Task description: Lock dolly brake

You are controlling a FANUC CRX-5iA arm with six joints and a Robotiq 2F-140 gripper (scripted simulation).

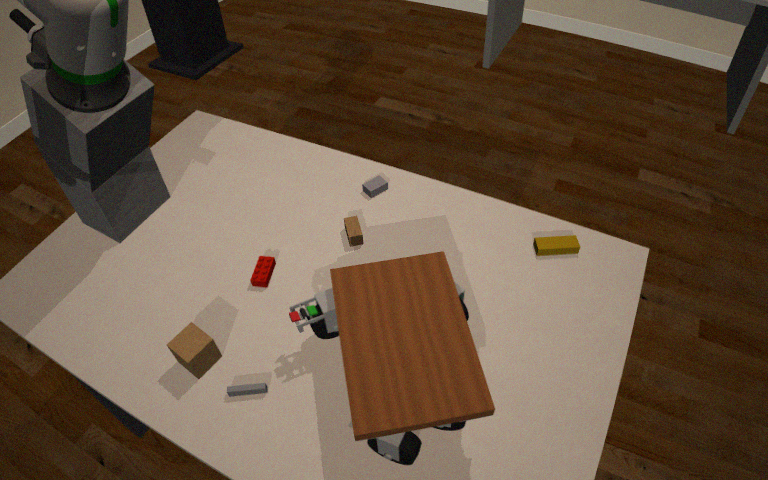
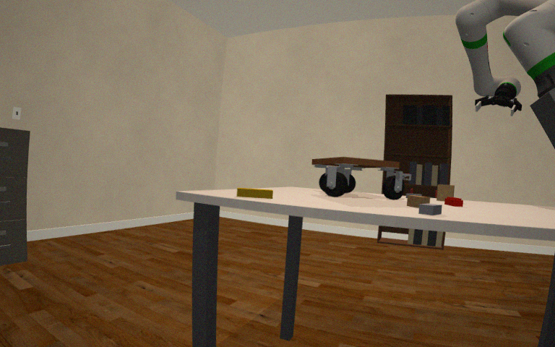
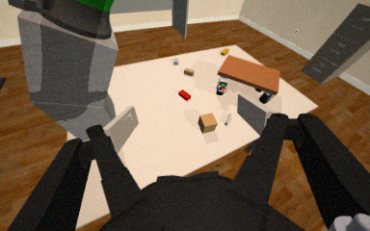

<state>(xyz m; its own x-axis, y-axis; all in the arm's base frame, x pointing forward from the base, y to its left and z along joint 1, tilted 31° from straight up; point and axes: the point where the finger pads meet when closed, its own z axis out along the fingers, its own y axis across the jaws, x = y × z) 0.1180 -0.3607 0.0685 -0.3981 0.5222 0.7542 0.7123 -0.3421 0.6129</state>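
Right now my hand is 360 mm short of the brake pedal, 280 mm to the right of it and 300 mm above it. Also, from my hand: grey bar (320 mm ahead, 140 mm to the left, 370 mm below); then tan cube (200 mm ahead, 150 mm to the left, 350 mm below); then red brick (190 mm ahead, 370 mm to the left, 370 mm below).
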